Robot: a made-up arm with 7 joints. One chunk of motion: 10 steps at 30 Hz.
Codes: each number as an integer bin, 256 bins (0 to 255) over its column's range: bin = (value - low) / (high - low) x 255, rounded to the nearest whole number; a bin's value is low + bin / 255 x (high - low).
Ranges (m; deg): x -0.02..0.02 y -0.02..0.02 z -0.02..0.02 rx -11..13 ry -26..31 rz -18..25
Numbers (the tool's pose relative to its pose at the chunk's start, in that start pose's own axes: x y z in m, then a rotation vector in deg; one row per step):
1: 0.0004 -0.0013 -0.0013 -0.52 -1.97 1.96
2: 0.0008 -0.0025 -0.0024 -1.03 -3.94 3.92
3: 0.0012 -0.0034 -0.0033 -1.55 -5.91 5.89
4: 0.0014 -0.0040 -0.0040 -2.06 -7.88 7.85
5: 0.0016 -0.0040 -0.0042 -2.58 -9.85 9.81
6: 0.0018 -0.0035 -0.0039 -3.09 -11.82 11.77
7: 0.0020 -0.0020 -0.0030 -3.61 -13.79 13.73
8: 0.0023 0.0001 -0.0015 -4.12 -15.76 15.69
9: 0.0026 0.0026 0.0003 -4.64 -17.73 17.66
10: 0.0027 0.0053 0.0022 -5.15 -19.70 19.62
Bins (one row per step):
1: 130 119 119 111 108 118
2: 133 112 112 106 99 130
3: 135 106 106 100 90 142
4: 136 102 102 95 81 153
5: 138 102 101 89 72 165
6: 139 105 103 84 63 177
7: 140 115 108 79 55 188
8: 142 128 118 73 46 200
9: 144 144 129 68 37 211
10: 145 161 142 62 28 223

